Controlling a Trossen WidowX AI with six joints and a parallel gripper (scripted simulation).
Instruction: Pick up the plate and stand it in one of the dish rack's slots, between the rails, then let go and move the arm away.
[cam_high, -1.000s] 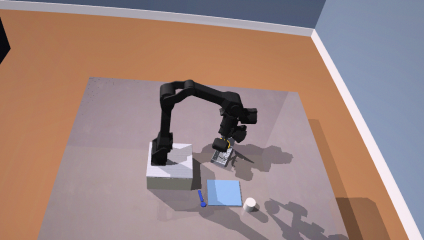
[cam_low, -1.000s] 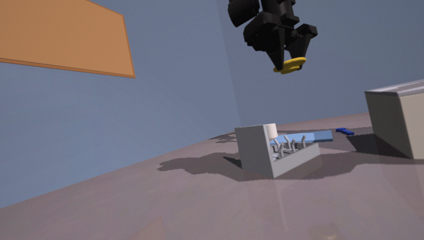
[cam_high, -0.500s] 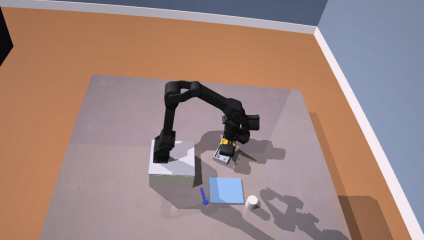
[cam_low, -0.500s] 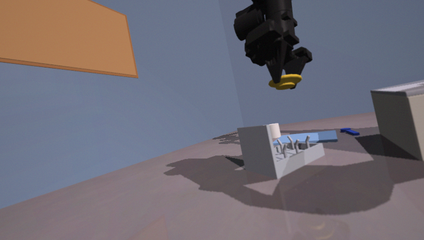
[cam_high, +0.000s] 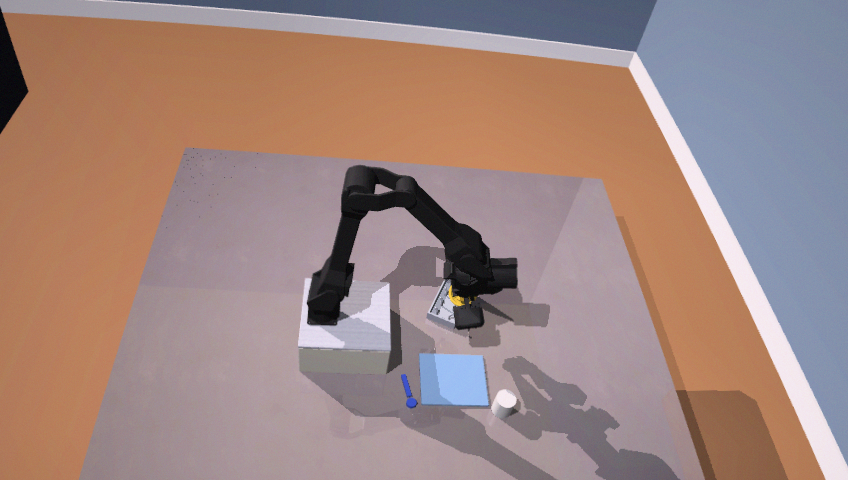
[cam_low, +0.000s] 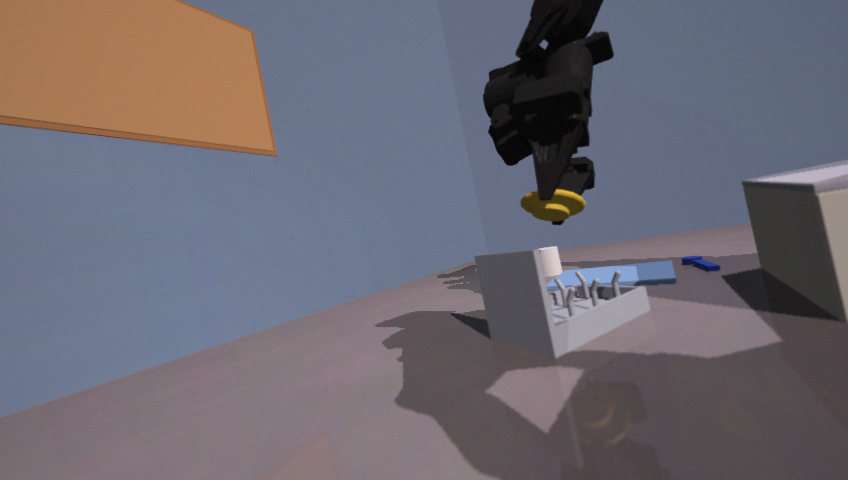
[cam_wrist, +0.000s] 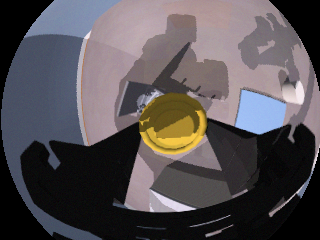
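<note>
The dish rack lies 80 mm below my gripper tip, 50 mm to the left of it and 10 mm behind it. Also, from my gripper tip: yellow plate: 10 mm above; blue spoon: 200 mm to the right, 120 mm behind, 100 mm below; light blue mat: 160 mm to the right, 100 mm below, 20 mm behind.
</note>
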